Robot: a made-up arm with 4 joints.
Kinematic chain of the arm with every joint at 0, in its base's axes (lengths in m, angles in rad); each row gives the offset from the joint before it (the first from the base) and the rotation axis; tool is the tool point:
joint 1: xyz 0 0 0.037 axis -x
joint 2: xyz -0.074 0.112 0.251 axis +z
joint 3: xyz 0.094 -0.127 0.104 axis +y
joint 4: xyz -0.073 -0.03 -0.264 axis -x
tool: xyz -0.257 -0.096 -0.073
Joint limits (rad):
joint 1: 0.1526..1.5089
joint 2: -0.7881..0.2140
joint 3: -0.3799..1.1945
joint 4: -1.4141..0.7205
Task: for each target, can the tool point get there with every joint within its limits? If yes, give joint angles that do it. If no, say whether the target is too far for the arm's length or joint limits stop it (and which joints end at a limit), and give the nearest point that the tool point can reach.
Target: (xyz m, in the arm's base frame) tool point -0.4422 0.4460 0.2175
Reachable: yes | joints 1.4010 -0.1778 0.9754 0.5009
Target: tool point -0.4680 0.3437 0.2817
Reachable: yes | joints 1.0923 0.0874 0.9837 -1.0965
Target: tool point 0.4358 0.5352 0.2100
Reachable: no: joint limits stop it (at a limit: joint 1, joint 2, joint 3, joint 4) | nearest point -0.2740 0.5536 0.2870 | short by 0.714 m
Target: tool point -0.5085 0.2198 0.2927
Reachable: yes | joints 0.3480 -0.3508 0.7821 -1.0424
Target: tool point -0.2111 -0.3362 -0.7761
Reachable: no: joint limits stop it (at a limit: joint 1, joint 2, joint 4) | nearest point -0.3135 0.0007 -0.1745 | short by 0.697 m
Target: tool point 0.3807 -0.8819 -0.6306
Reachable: no: too far | nearest point -0.1032 -0.1517 -0.0354 | short by 1.059 m
